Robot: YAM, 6 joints.
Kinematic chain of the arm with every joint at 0, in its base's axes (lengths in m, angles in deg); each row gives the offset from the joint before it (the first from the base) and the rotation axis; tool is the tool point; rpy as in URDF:
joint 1: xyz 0 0 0.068 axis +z
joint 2: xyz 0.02 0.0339 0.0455 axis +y
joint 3: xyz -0.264 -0.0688 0 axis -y
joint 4: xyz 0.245 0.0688 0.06 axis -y
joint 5: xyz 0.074 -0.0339 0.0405 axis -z
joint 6: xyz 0.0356 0 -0.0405 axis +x
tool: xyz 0 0 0 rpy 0 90 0
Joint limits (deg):
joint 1: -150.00..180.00
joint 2: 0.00..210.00
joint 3: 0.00..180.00
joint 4: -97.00..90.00
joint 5: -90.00..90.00
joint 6: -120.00..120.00
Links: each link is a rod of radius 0.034 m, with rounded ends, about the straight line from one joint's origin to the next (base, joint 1, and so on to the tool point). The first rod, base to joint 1, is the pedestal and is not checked.
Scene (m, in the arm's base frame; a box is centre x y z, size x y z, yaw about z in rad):
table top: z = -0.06
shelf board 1: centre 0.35 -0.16 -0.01 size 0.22 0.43 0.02 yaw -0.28
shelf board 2: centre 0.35 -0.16 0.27 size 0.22 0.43 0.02 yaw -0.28
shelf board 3: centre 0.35 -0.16 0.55 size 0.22 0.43 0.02 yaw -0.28
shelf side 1: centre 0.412 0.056 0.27 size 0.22 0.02 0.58 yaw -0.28
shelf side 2: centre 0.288 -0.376 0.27 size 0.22 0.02 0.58 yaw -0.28
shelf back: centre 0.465 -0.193 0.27 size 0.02 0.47 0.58 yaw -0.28
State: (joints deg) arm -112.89 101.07 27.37 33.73 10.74 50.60
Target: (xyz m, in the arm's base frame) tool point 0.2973 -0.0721 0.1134
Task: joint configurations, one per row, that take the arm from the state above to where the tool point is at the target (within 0.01 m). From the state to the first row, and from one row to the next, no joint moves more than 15 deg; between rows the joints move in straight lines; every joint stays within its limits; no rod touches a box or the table.
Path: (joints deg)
1: -98.72 100.81 28.05 33.92 9.09 50.60
2: -84.56 100.56 28.74 34.10 7.44 50.60
3: -70.39 100.30 29.42 34.29 5.80 50.60
4: -56.22 100.05 30.10 34.48 4.15 50.60
5: -42.06 99.79 30.78 34.66 2.50 50.60
6: -27.89 99.53 31.47 34.85 0.85 50.60
7: -13.72 99.28 32.15 35.04 -0.80 50.60

